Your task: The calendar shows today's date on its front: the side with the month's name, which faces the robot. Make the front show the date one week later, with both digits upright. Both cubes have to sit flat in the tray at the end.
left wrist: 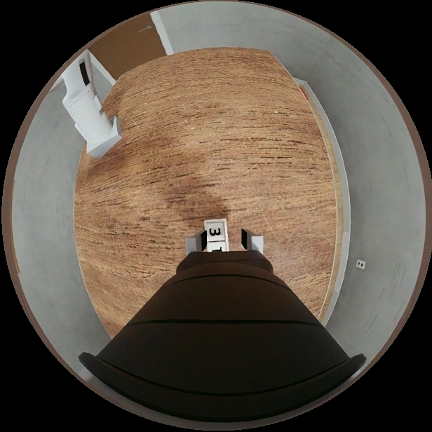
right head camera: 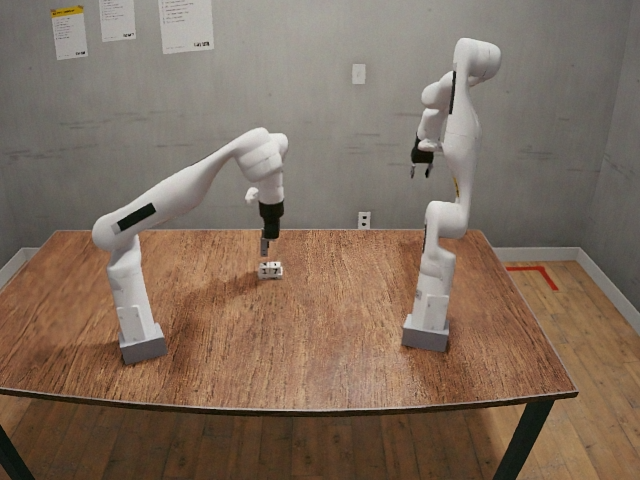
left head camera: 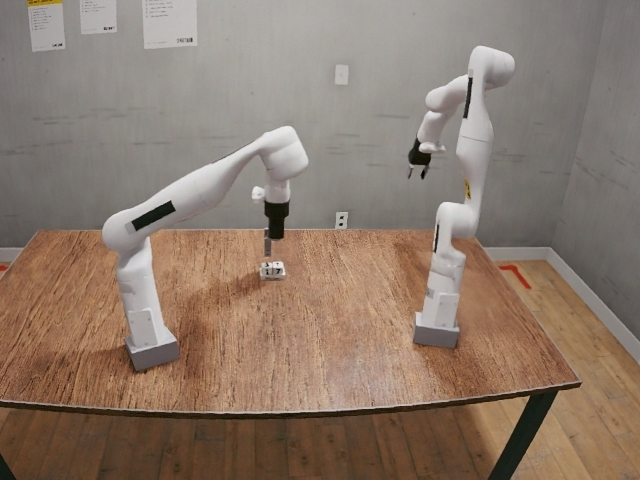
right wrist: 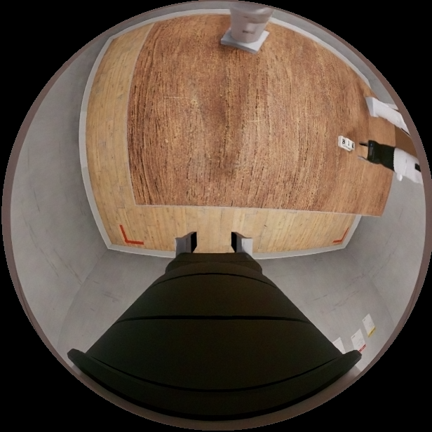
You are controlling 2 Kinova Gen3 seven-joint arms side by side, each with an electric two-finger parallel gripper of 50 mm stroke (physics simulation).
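The left cube [left head camera: 267, 271] [right head camera: 264, 271] shows an upright 1 on the front, and the right cube [left head camera: 278, 271] [right head camera: 275, 271] shows an upright 7. Both sit side by side in the white tray [left head camera: 272, 278] [right head camera: 269, 277]. In the left wrist view, the left cube [left wrist: 215, 232] has a 3 on top; the right cube [left wrist: 217, 246] is partly hidden by the gripper body. My left gripper [left head camera: 269, 253] [right head camera: 265, 253] [left wrist: 223, 236] [right wrist: 359, 150] is open and empty, pointing down above the calendar. My right gripper [left head camera: 416, 175] [right head camera: 420, 174] [right wrist: 213, 238] is open and empty, high up and far from it.
The calendar stands on the wooden table [left head camera: 336, 330] [right head camera: 336, 330], beyond and between the two arm bases. The left arm base [left head camera: 152, 351] [right head camera: 143, 348] is at the left, and the right arm base [left head camera: 435, 333] [right head camera: 425, 335] at the right. A grey wall rises behind the table.
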